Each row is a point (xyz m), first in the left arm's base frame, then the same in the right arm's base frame.
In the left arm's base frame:
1: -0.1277 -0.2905 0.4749
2: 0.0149 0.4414 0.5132
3: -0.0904 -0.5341 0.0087
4: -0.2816 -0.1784 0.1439
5: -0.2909 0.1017 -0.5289
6: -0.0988 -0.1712 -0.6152
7: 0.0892 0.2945 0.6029
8: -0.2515 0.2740 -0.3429
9: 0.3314 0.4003 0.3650
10: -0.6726 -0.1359 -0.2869
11: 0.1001 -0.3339 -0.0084
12: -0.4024 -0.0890 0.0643
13: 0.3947 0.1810 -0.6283
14: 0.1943 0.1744 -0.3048
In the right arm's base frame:
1: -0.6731 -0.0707 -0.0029
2: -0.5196 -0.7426 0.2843
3: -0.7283 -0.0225 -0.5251
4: -0.4366 -0.2024 -0.2722
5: -0.2100 -0.6436 -0.8062
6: -0.4776 -0.5195 -0.9845
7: -0.6591 -0.6216 0.3165
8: -0.2074 -0.7499 -0.5727
9: -0.7984 -0.8878 0.1263
10: 0.0029 -0.2046 -0.6557
11: -0.8189 -0.2792 -0.4747
12: -0.2793 -0.2515 -0.3141
13: -0.7831 -1.0333 -0.8824
14: -0.6562 -0.8430 -0.5782

